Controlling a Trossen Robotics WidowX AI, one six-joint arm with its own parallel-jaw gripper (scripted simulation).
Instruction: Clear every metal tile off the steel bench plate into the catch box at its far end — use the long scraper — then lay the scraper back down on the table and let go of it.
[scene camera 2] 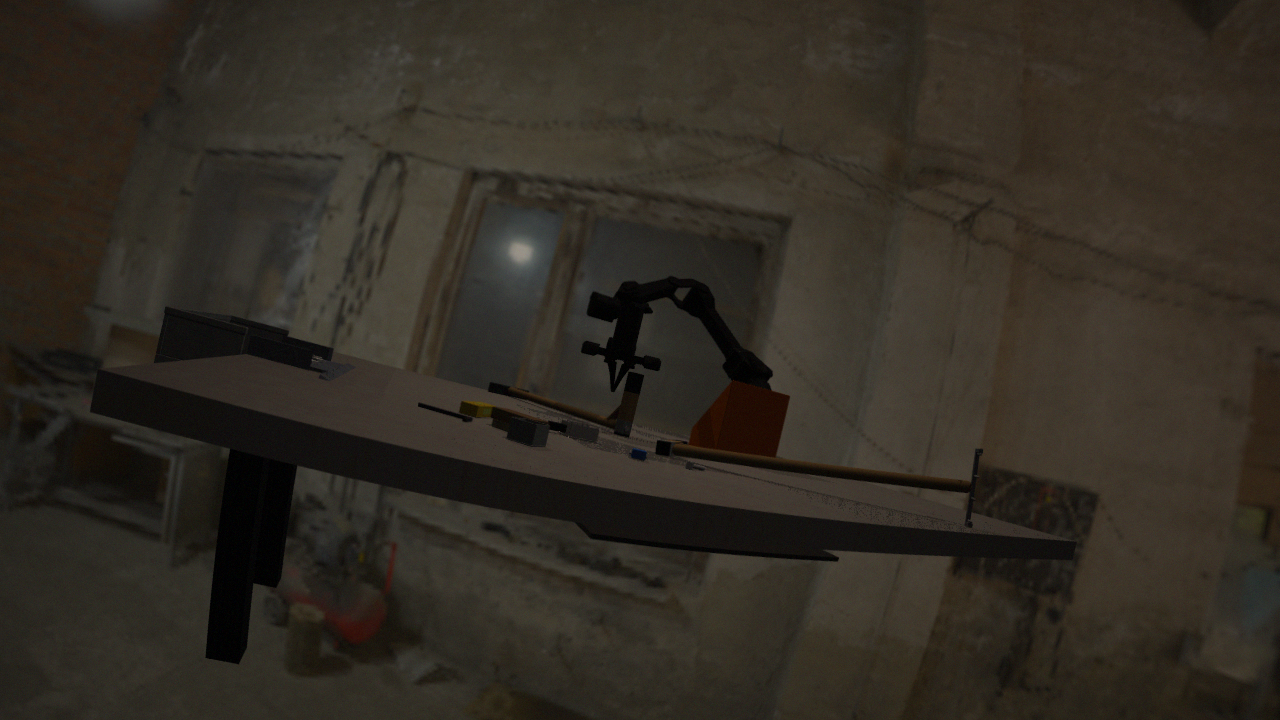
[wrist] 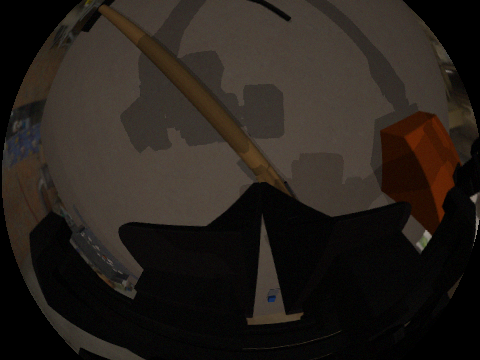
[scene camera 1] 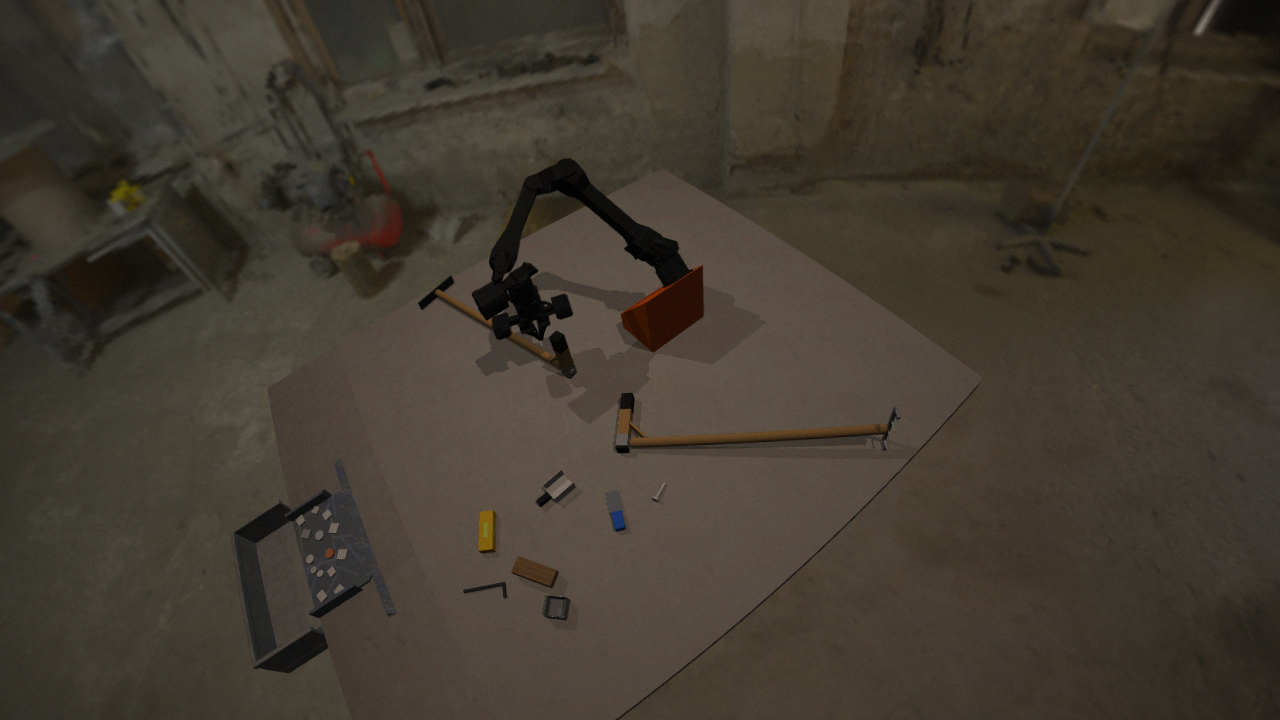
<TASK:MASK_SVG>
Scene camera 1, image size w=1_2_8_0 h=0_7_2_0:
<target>my gripper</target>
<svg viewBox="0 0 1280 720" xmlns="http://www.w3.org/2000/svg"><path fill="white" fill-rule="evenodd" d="M568 296L562 294L552 297L552 305L545 307L541 303L537 285L534 285L536 292L529 301L516 303L512 299L510 300L515 305L517 315L509 317L506 312L493 317L492 323L495 337L499 340L509 337L511 334L510 327L518 325L522 334L527 333L539 341L543 340L546 327L551 324L549 315L556 313L558 319L564 319L573 314Z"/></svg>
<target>wooden block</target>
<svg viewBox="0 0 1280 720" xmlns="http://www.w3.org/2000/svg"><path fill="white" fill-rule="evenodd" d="M517 557L516 563L511 570L514 575L553 588L559 575L558 570L522 557Z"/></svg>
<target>wooden-shafted scraper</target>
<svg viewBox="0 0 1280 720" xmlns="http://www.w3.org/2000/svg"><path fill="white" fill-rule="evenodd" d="M507 337L531 353L561 369L567 378L571 379L577 371L565 340L565 334L556 330L549 337L556 355L550 354L514 332L511 332L510 336ZM418 302L418 305L423 310L435 298L439 297L494 330L491 319L486 320L482 313L474 311L461 301L443 292L454 283L452 276L449 276L443 283Z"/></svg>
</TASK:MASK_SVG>
